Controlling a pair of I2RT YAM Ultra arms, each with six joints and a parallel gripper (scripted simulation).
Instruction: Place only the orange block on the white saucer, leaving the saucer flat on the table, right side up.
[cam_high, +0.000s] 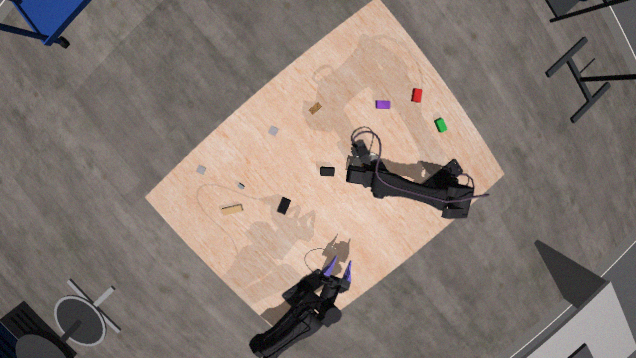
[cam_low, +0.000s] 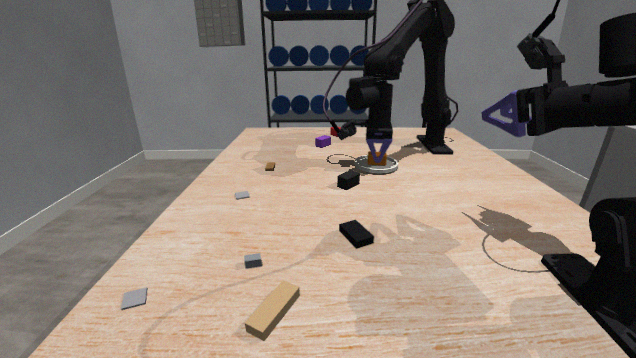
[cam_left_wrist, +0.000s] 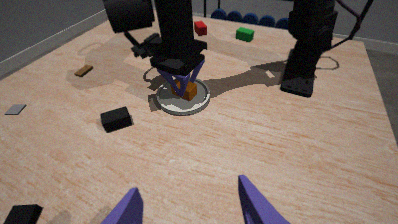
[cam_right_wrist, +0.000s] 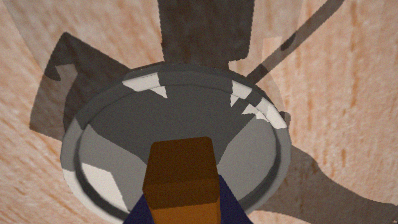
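The orange block is right at my right hand. From my right hand the other things lie so: black block (90 mm ahead, 120 mm to the left, 10 mm below); then white saucer (20 mm below); then purple block (150 mm ahead, 190 mm to the right, 10 mm below).
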